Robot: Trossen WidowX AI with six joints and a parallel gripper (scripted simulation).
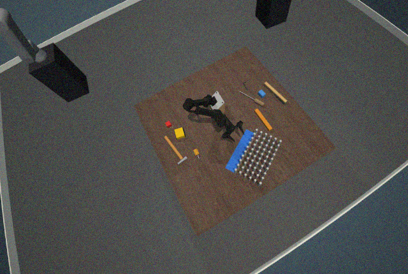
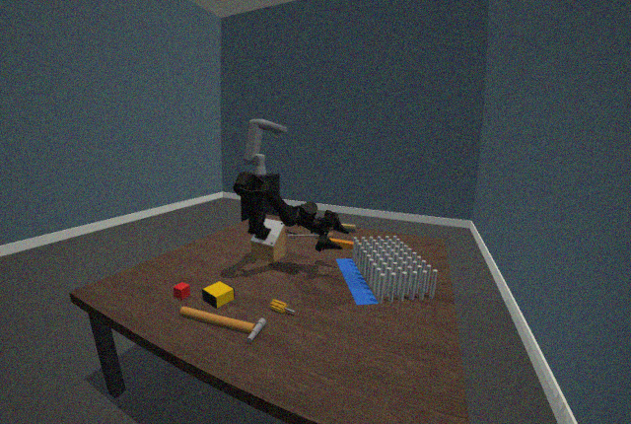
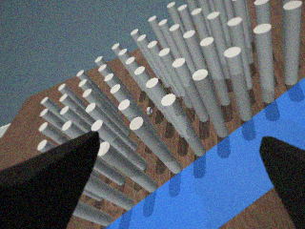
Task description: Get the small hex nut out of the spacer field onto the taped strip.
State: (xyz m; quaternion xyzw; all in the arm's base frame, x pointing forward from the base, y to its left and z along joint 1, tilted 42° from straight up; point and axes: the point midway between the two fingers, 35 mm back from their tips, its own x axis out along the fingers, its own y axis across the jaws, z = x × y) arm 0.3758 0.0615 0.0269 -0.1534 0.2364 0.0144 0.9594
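My gripper tip is 360 mm past the rod, 290 mm to the right of it and 140 mm above it. Also, from my gripper tip: orange bar (290 mm to the left, 140 mm below, 100 mm behind); then yellow-handled screwdriver (350 mm to the right, 140 mm below, 80 mm behind); then blue taped strip (150 mm below, 50 mm ahead, 10 mm to the right).
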